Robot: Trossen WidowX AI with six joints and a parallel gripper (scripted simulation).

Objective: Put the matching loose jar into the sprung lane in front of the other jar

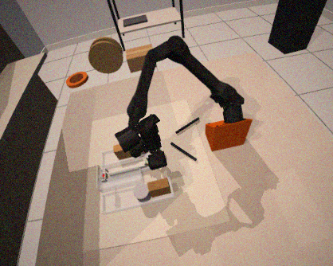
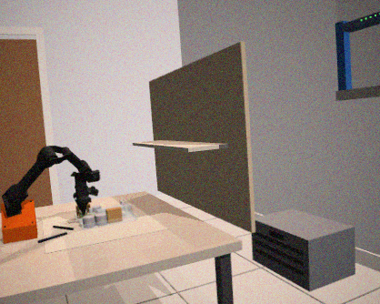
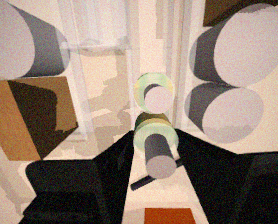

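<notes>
Now: gripper tip 15 cm short of the clear rack, 2 cm to the right of it and 4 cm above it. From my gripper tip the other things lie so: red mark: 23 cm ahead, 2 cm to the left, 2 cm above; pale plate: 15 cm ahead, 2 cm to the left, 1 cm below.
</notes>
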